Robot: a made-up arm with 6 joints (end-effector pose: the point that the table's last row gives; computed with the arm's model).
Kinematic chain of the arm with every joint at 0, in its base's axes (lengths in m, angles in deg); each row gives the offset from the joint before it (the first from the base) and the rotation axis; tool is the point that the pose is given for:
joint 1: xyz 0 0 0.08 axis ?
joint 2: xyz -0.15 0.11 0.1 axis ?
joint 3: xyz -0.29 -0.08 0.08 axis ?
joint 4: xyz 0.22 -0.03 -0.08 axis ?
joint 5: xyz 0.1 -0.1 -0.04 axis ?
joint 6: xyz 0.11 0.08 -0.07 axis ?
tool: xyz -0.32 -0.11 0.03
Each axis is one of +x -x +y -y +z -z.
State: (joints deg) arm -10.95 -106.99 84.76 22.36 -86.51 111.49
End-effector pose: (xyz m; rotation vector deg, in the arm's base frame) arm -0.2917 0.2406 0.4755 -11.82 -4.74 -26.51
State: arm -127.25 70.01 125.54 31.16 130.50 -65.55
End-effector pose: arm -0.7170 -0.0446 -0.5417 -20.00 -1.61 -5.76
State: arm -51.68 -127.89 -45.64 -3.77 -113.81 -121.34
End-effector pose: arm 0.4254 -0.2502 0.0167 -4.14 -158.36 51.31
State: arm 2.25 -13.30 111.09 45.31 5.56 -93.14
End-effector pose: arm -0.6462 -0.4284 0.7241 -91.19 -61.96 26.54
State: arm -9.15 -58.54 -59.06 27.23 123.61 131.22
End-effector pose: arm -0.4649 0.0357 0.0362 54.63 3.12 -36.38
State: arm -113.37 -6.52 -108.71 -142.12 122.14 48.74
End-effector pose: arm -0.4288 -0.2543 0.2361 27.84 135.27 48.31
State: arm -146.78 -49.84 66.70 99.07 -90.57 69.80
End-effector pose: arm -0.0053 0.0433 -0.2596 92.97 145.07 31.90
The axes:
joint 1: +x
joint 2: -z
joint 3: -y
joint 4: -x
joint 5: -y
joint 6: -z

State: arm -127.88 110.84 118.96 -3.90 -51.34 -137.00
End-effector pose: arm -0.3270 0.5090 -0.7235 159.72 -57.75 31.07
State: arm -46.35 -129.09 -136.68 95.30 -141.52 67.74
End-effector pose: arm 0.4014 -0.2078 0.5138 18.66 116.03 -6.79
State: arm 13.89 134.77 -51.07 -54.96 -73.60 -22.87
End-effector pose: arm -0.1530 0.5828 0.0656 142.47 -40.75 -51.90
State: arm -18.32 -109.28 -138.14 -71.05 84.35 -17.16
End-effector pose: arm 0.0952 -0.5338 0.4830 -67.37 21.01 48.14
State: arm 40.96 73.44 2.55 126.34 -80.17 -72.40
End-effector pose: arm -0.1788 -0.2476 0.5250 28.95 134.69 -46.00
